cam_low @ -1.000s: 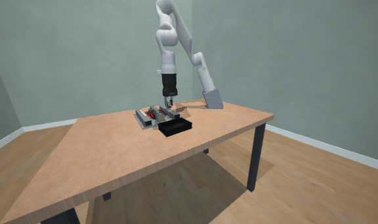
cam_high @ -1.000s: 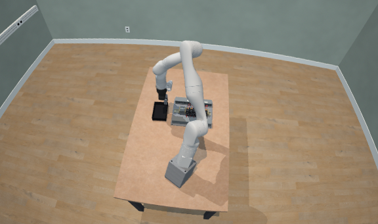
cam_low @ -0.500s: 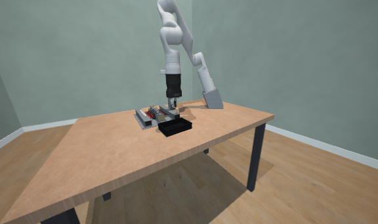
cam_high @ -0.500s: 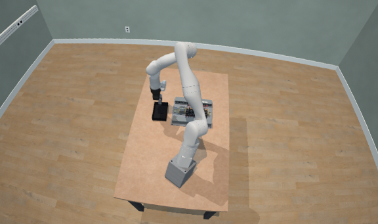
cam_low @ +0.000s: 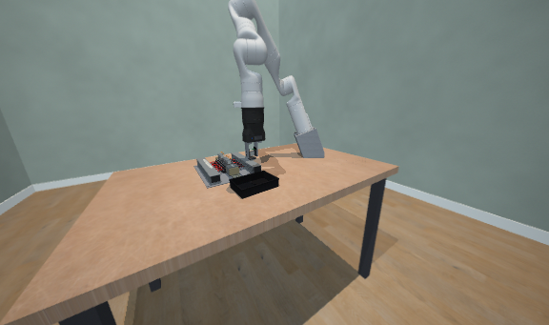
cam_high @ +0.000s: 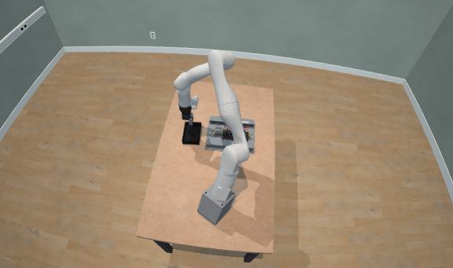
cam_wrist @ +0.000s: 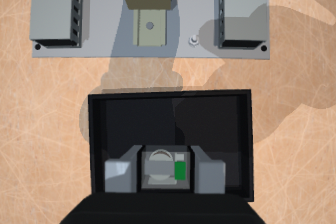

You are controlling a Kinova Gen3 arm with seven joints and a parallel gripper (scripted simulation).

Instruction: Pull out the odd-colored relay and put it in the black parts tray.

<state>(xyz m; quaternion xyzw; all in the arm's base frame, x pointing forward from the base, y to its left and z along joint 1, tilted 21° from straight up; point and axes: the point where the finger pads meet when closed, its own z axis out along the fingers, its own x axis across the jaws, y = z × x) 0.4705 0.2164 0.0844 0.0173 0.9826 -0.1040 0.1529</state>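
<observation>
My gripper is now 130 mm above the black parts tray. From my hand the other things lie so: relay panel: 260 mm to the right, 120 mm below.
</observation>
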